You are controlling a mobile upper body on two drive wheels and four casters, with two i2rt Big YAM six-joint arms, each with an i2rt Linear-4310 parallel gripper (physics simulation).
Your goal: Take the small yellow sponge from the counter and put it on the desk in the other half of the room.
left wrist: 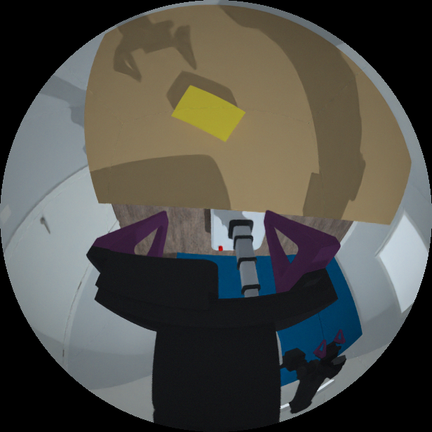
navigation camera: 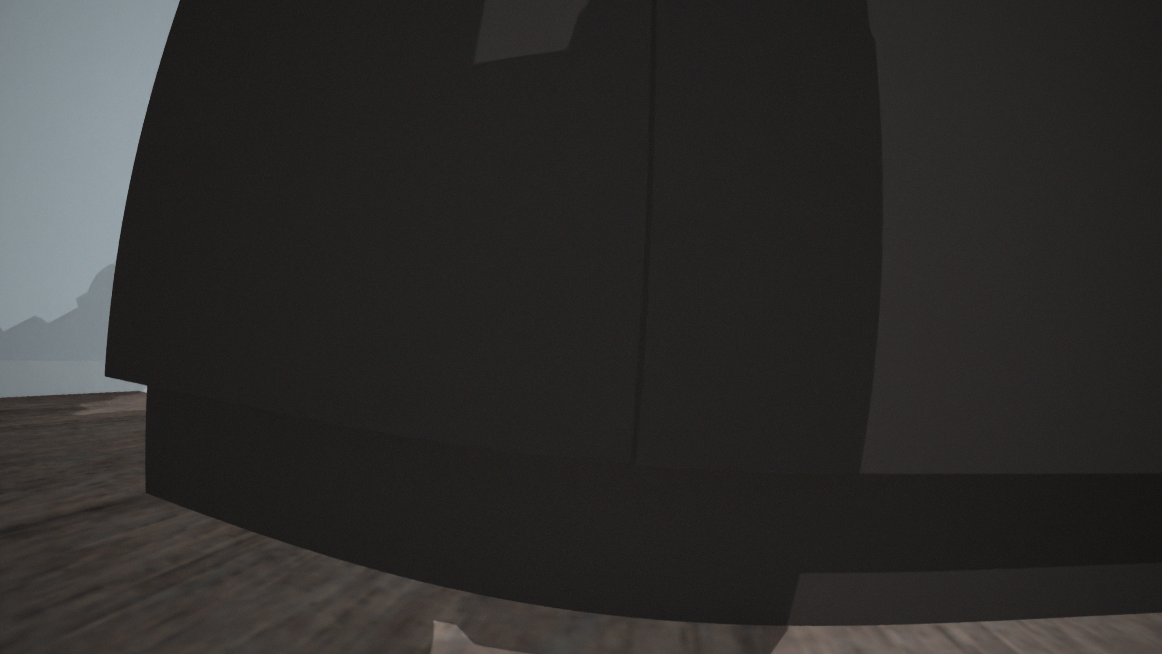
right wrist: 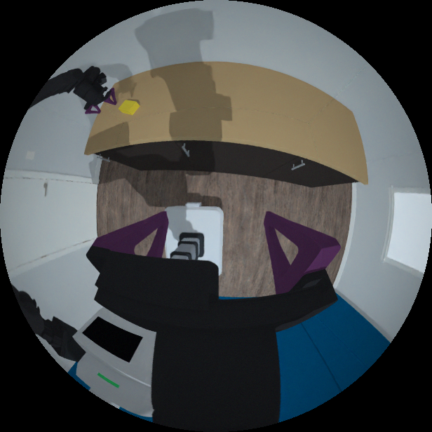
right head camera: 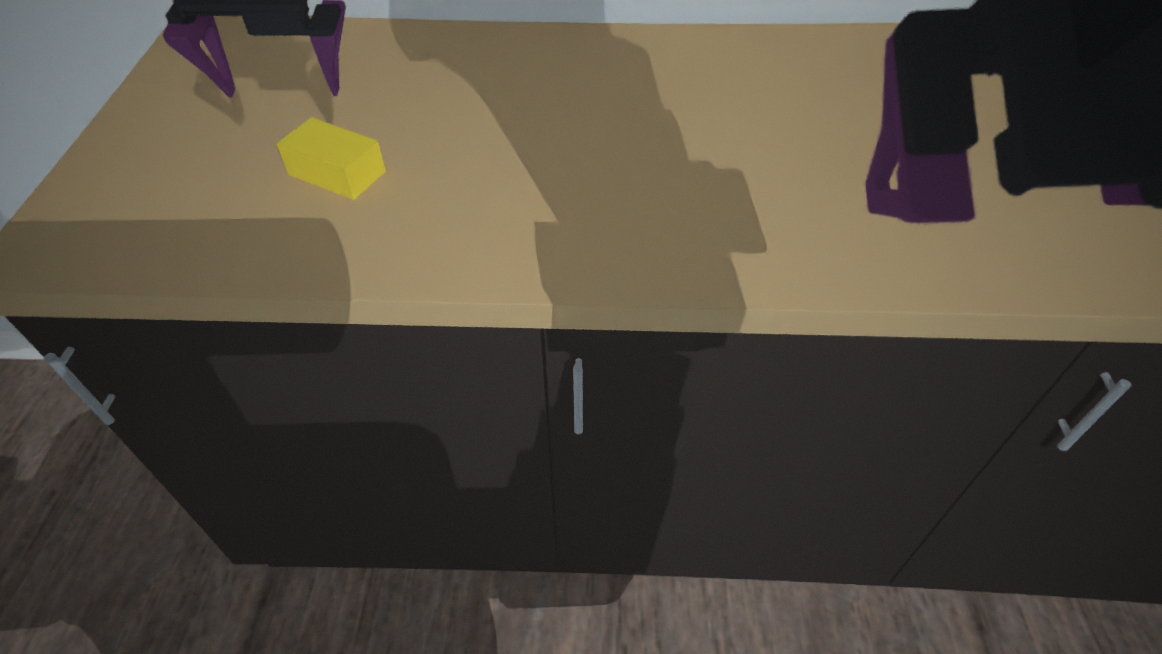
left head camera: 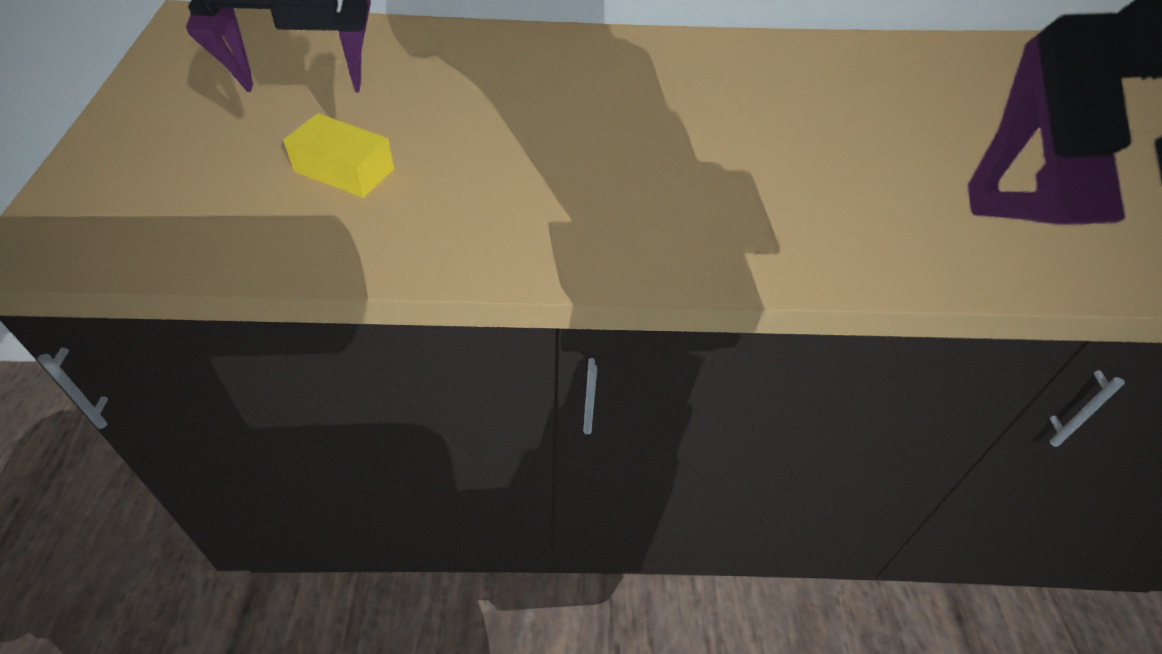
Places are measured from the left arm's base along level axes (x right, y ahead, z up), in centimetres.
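Where they show: left gripper, between the fingertips: (right head camera: pixel 284 93) (left head camera: pixel 304 89); right gripper, between the fingertips: (right head camera: pixel 985 193) (left head camera: pixel 1083 196).
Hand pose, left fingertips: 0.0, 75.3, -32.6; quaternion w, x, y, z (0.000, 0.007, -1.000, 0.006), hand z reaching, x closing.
Each offset is from my left fingertips to the centre of the thing, as dx, dy, dz. "spot": to the spot under its first point. Level surfaces: height alone.
The yellow sponge {-1.3, +10.4, -15.1} (left head camera: pixel 337 154) (right head camera: pixel 329 158) (left wrist: pixel 209 114) (right wrist: pixel 129 107) lies on the tan counter {dz -17.4} (left head camera: pixel 455 178) (right head camera: pixel 455 178) (left wrist: pixel 260 165) (right wrist: pixel 280 110), near the counter's left end in the head views. My left gripper (left head camera: pixel 302 89) (right head camera: pixel 282 94) (left wrist: pixel 215 215) is open and empty. It hangs above the counter, apart from the sponge and just behind it in the head views. My right gripper (right head camera: pixel 1026 209) (right wrist: pixel 215 216) is open and empty, far to the right of the sponge. I cannot identify the desk for certain.
Dark cabinet doors (left head camera: pixel 772 430) (right head camera: pixel 772 430) (navigation camera: pixel 406 243) with bar handles {spot: +27.6, -13.9, -33.0} (left head camera: pixel 590 398) (right head camera: pixel 578 398) stand under the counter, close before the base. A wall rises behind the counter. A blue surface (left wrist: pixel 345 315) (right wrist: pixel 320 345) shows beyond the robot in the wrist views.
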